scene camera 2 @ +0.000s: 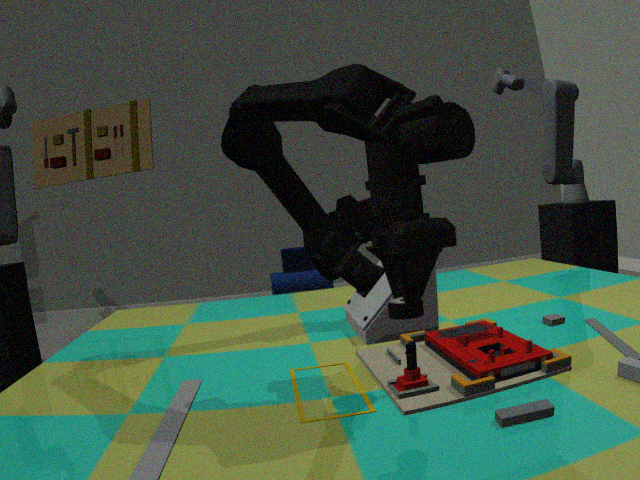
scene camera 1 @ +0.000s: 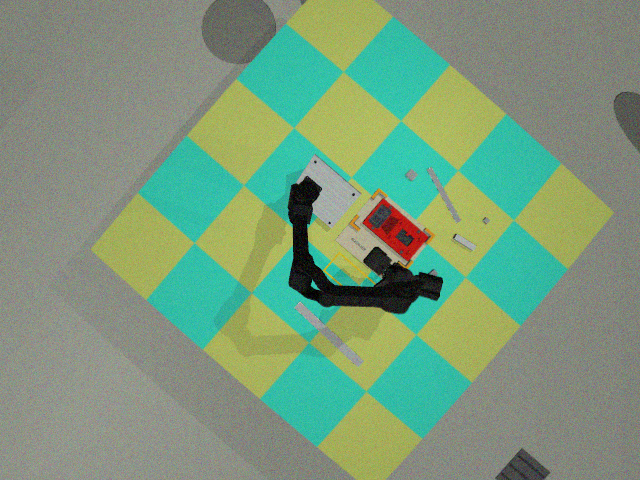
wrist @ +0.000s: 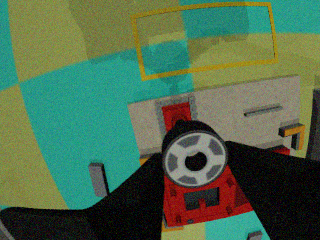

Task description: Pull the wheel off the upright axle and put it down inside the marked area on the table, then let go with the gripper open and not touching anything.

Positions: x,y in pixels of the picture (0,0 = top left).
red fixture: scene camera 2 478,350; scene camera 1; wrist
same spot on red fixture: (wrist: 222,198) = (scene camera 1: 398,230)
